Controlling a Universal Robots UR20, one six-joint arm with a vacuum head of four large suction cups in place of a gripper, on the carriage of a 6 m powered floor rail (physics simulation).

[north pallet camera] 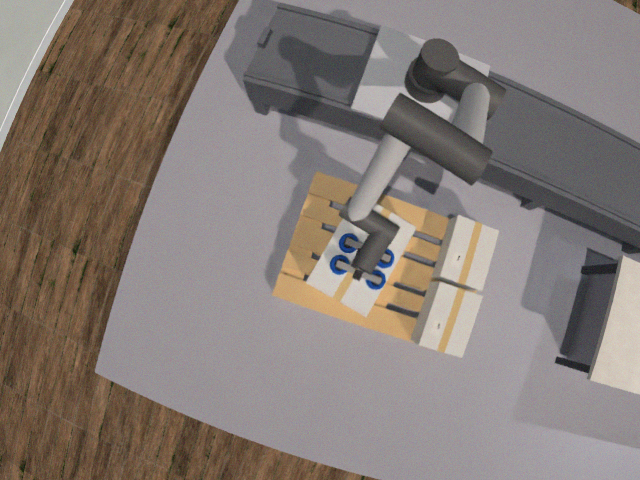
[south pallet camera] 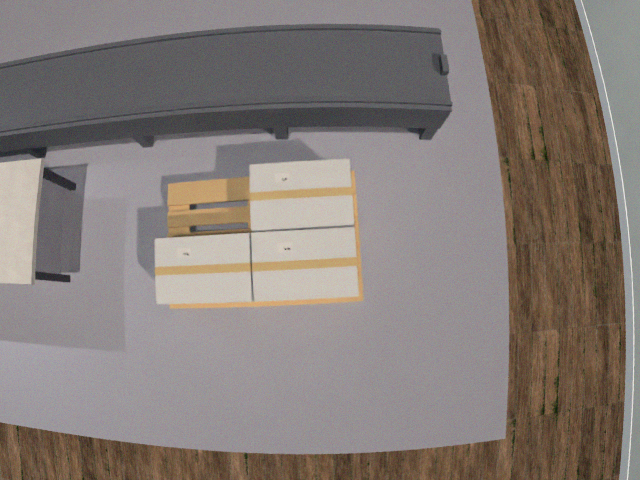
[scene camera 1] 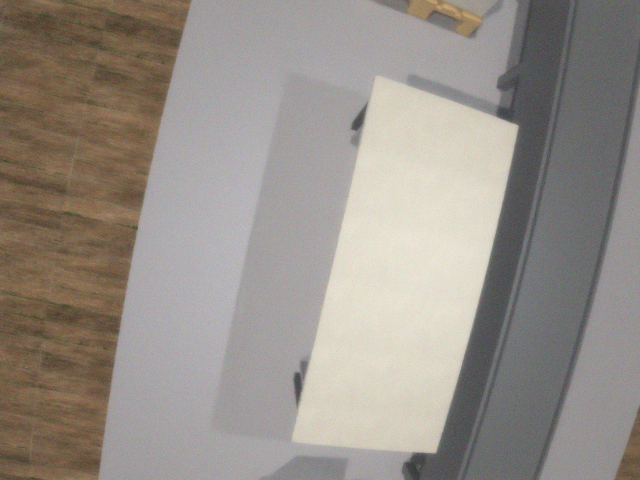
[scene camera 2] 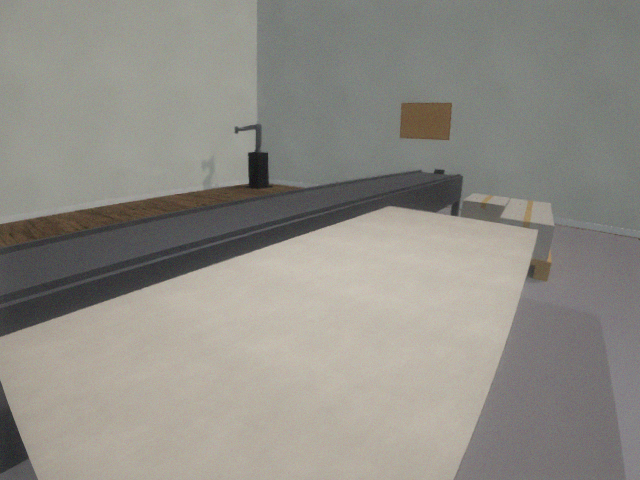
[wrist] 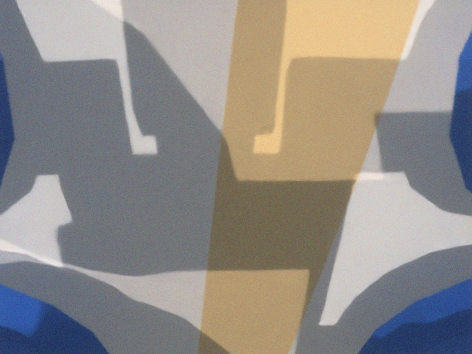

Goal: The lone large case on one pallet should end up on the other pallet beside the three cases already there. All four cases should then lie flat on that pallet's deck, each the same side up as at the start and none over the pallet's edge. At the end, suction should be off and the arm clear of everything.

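Frame: origin at the arm's base, x ahead, y left, z up, level; metres.
Seen in the pictures: hand, tool point: [wrist: 233, 257].
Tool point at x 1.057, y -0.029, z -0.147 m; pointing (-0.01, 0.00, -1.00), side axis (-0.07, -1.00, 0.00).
A point is followed by its place in that frame.
The lone white case [north pallet camera: 361, 304] @(x 1.274, y 0.046, z -0.166 m) [wrist: 175, 30] @(x 1.123, y -0.018, z -0.167 m), with one tan tape stripe, lies flat and turned askew on the slatted north pallet [north pallet camera: 310, 297] @(x 1.336, y -0.229, z -0.427 m). My suction gripper [north pallet camera: 361, 261] @(x 1.057, y -0.028, z -0.147 m) is over its top. In the wrist view the four blue cups show at the sides and lower corners, very near the top, with their shadows close beside them; I see no sign of hold, and the contact faces are hidden. The south pallet [south pallet camera: 206, 191] @(x 0.683, y 4.411, z -0.426 m) bears three white cases: one [south pallet camera: 302, 211] @(x 0.876, y 5.027, z -0.166 m) at the upper right, one [south pallet camera: 305, 286] @(x 1.284, y 5.040, z -0.167 m) at the lower right, one [south pallet camera: 201, 289] @(x 1.302, y 4.461, z -0.167 m) at the lower left.
Two more taped cases [north pallet camera: 473, 248] @(x 0.767, y 0.579, z -0.222 m) [north pallet camera: 449, 322] @(x 1.218, y 0.561, z -0.181 m) stand at the north pallet's right end. The dark floor rail [north pallet camera: 558, 144] [south pallet camera: 232, 67] [scene camera 1: 573, 206] runs alongside. A pale table [scene camera 1: 413, 258] @(x 0.917, y 2.343, z -0.040 m) [scene camera 2: 310, 335] @(x 0.967, y 2.020, z -0.040 m) [north pallet camera: 620, 330] @(x 0.952, y 1.673, z -0.040 m) [south pallet camera: 18, 222] @(x 0.913, y 3.212, z -0.040 m) stands between the pallets.
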